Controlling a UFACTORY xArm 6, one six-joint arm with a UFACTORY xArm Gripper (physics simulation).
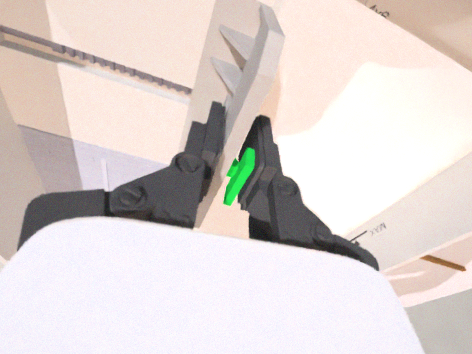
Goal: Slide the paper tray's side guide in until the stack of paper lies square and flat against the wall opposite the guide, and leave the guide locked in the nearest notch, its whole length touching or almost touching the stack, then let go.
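Frame: origin at the arm's base, x ahead, y up, z right, level; metres.
Seen in the pictures: gripper, fingertip midpoint: (232,130).
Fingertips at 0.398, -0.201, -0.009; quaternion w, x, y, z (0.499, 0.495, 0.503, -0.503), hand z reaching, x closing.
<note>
A point is followed by its place in that frame, as x, y, z.
The grey side guide (261,62) @(0.350, -0.170, -0.003) stands upright in the upper middle, with two triangular ribs on its left face. A bright green latch tab (241,176) @(0.395, -0.165, -0.013) is at its near part, by the right finger. My gripper (232,130) @(0.398, -0.201, -0.009) is shut on the guide, one dark finger on each side. The pale paper stack (345,150) @(0.392, -0.205, -0.080) spreads to the right of the guide, partly hidden by the right finger. A tray wall (425,205) @(0.406, -0.191, -0.157) with a MAX mark runs along the stack's lower right. The near end of the guide and its contact with the stack are hidden.
A dark notched rail (120,67) @(0.401, -0.238, 0.065) runs across the tray floor left of the guide. A grey-lavender strip (50,150) @(0.483, -0.228, 0.120) with a white line lies below it. Printed size lettering (378,11) @(0.328, -0.207, -0.048) shows at the top right. A thin brown bar (443,263) @(0.560, -0.240, -0.430) shows beyond the marked wall.
</note>
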